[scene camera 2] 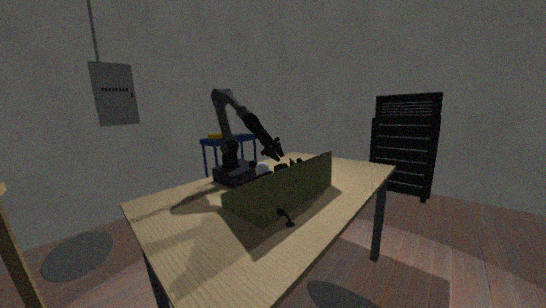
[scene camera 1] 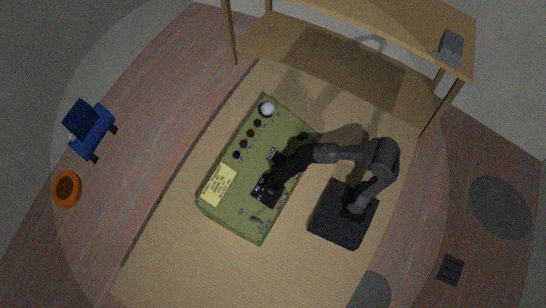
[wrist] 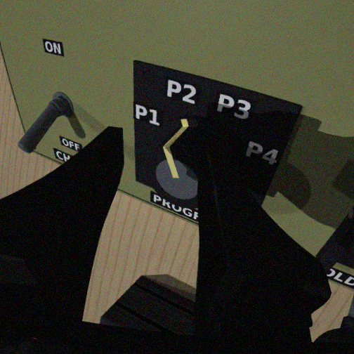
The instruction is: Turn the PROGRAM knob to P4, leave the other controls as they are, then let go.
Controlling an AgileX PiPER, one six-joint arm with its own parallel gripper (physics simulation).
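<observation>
The PROGRAM knob (wrist: 177, 185) stands on its black plate (wrist: 150, 75) (scene camera 1: 274, 201) on the green panel (wrist: 100, 20) (scene camera 1: 240, 187). Its yellow pointer line aims at P2 in the wrist view. The P4 label (wrist: 262, 153) is in shade to the right. My gripper (wrist: 162, 151) (scene camera 1: 271, 179) (scene camera 2: 281, 159) is open at the knob. In the wrist view one finger is left of the knob, and the other covers the knob's right side. Whether either finger touches it cannot be told.
A grey CHECK lever (wrist: 42, 122) (scene camera 1: 255, 219) left of the plate points down towards OFF. Part of a HOLD label (wrist: 340, 276) shows at the right. The panel also bears a white dome (scene camera 1: 267, 108), several small dark lamps and a yellow note (scene camera 1: 218, 185).
</observation>
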